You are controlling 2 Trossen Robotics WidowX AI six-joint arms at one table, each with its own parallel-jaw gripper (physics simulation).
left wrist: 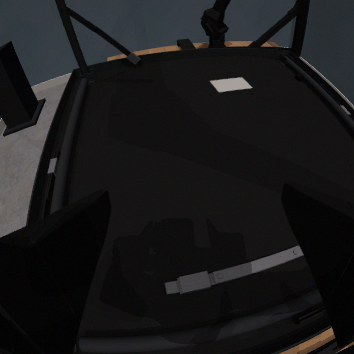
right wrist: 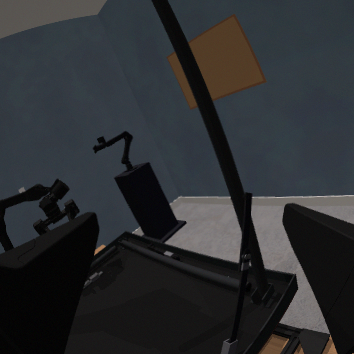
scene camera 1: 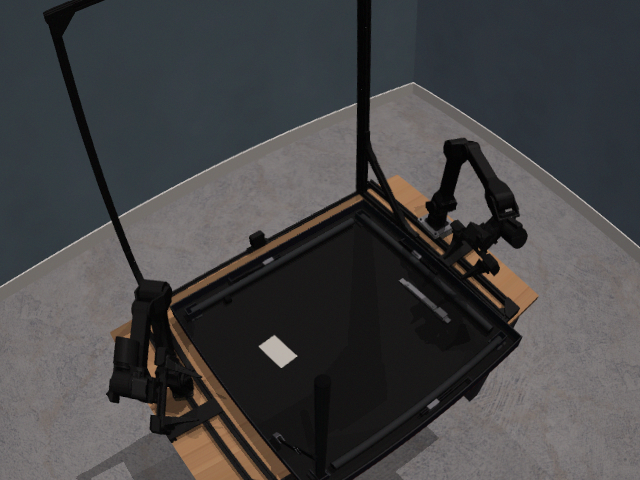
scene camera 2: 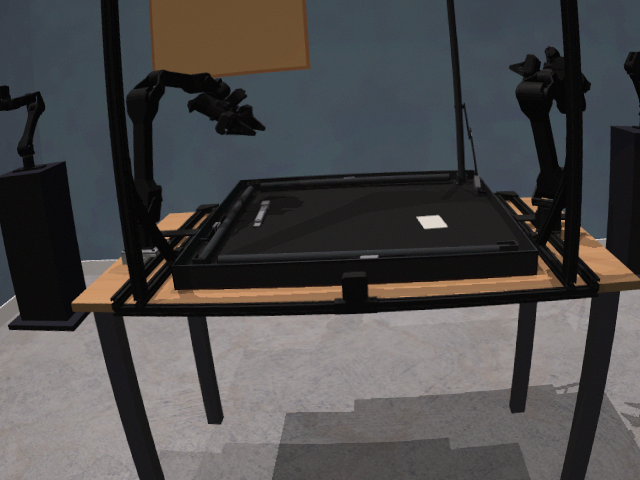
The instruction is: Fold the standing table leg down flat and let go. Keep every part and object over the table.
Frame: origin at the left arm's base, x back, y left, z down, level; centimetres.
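Seen in the pictures: left gripper, fingertip midpoint: point(left wrist: 198, 196) point(scene camera 1: 452, 268) point(scene camera 2: 260, 131); right gripper, fingertip midpoint: point(right wrist: 192, 218) point(scene camera 1: 200, 398) point(scene camera 2: 516, 73); left arm's base, origin of the base link: point(scene camera 1: 436, 222) point(scene camera 2: 145, 245); right arm's base, origin of the base link: point(left wrist: 216, 47) point(scene camera 1: 182, 387) point(scene camera 2: 548, 229).
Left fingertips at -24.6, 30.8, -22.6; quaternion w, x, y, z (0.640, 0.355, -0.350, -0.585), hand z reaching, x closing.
Observation:
Pixels of each thing's top centre, then the offset from my left fingertips to it, as dx, dy, dz. "pt": a spot on its surface instead.
- thin hinged brace, surface spot: point(right wrist: 240, 300) pt -59.9, +15.7, +10.2
- grey jointed bar, middle of its top: point(left wrist: 248, 266) point(scene camera 2: 261, 208) point(scene camera 1: 425, 297) -0.5, -7.0, +20.2
- white card, surface spot: point(scene camera 2: 431, 222) point(left wrist: 232, 83) point(scene camera 1: 277, 349) pt -45.4, -16.7, +22.4
The standing black table leg point(scene camera 1: 321, 423) point(scene camera 2: 456, 93) point(left wrist: 75, 42) point(right wrist: 217, 135) rises upright from one corner of the upturned black tabletop point(scene camera 2: 258, 276). A thin hinged brace point(scene camera 1: 292, 448) point(scene camera 2: 470, 135) point(right wrist: 240, 300) runs beside it, with a pale end piece low at the rim. My right gripper point(right wrist: 192, 218) point(scene camera 1: 210, 392) is open and empty; in its wrist view the leg and brace show beyond and between the fingers, apart from them. My left gripper point(left wrist: 198, 196) point(scene camera 2: 258, 130) is open and empty, high above the tabletop's far side from the leg.
Three other legs point(scene camera 1: 413, 403) point(scene camera 2: 299, 255) point(scene camera 2: 222, 227) lie flat along the tabletop's sides. A grey jointed bar point(scene camera 1: 424, 300) point(scene camera 2: 261, 212) point(left wrist: 235, 274) and a white card point(scene camera 1: 278, 351) point(scene camera 2: 431, 222) point(left wrist: 231, 84) lie inside. Tall black frame posts point(scene camera 1: 363, 103) point(scene camera 2: 570, 155) stand at the table's edge.

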